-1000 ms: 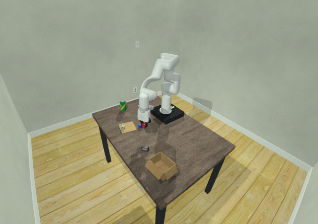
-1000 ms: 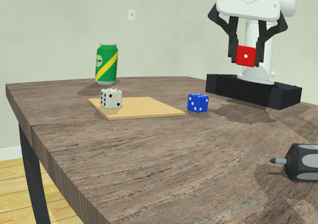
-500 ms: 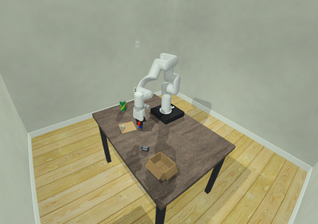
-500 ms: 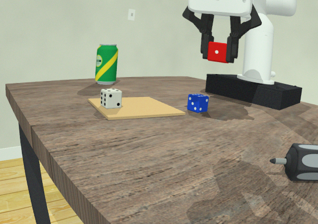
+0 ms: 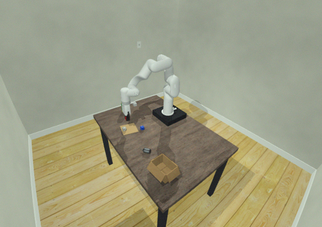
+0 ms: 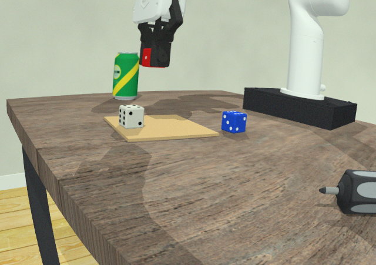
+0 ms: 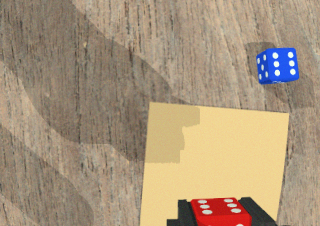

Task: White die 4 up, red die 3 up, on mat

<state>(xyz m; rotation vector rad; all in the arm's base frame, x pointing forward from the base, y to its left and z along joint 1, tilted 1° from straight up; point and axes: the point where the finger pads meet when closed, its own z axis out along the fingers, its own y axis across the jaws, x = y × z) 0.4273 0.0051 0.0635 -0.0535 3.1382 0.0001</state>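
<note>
Now: the white die 10 cm below my hand, 4 cm ahead of it and 2 cm to the left of it. Round my hand: red die 1 cm below; blue die 11 cm behind, 10 cm below, 7 cm to the left; tan mat 11 cm below, 2 cm to the left.
</note>
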